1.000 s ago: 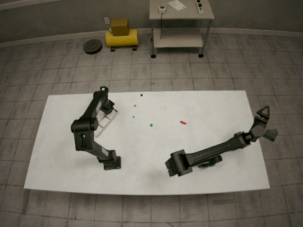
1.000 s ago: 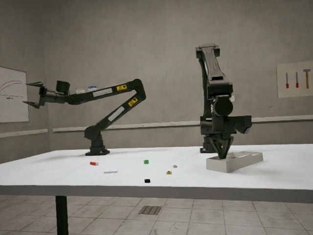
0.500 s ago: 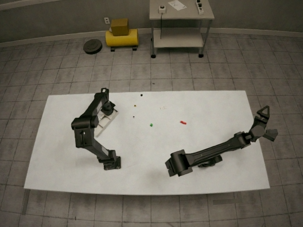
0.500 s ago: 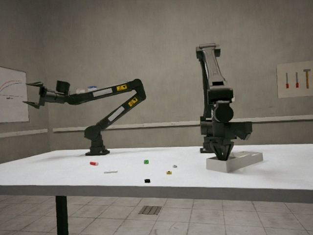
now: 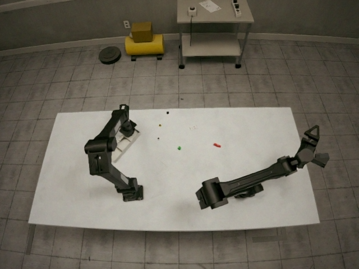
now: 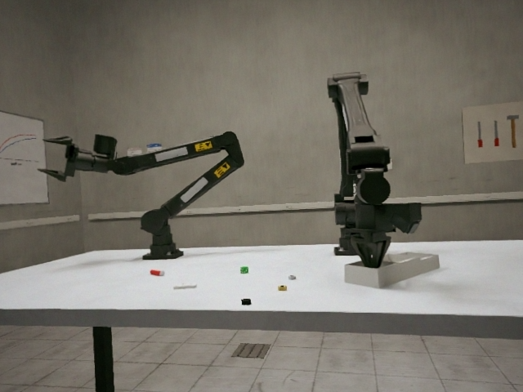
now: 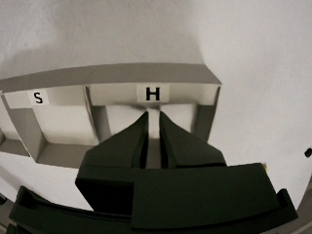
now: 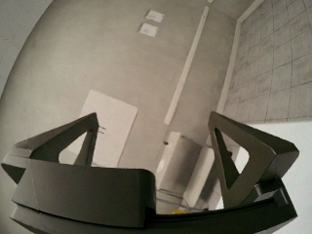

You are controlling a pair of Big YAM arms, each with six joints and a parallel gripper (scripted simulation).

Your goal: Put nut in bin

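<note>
Right now my left hand is 70 mm past the bin, 50 mm to the right of it and 10 mm above it. From my left hand the other things lie so: grey nut 30 mm behind, 180 mm to the right, 20 mm below; black nut 170 mm ahead, 240 mm to the right, 20 mm below; yellow nut 70 mm ahead, 190 mm to the right, 20 mm below.
</note>
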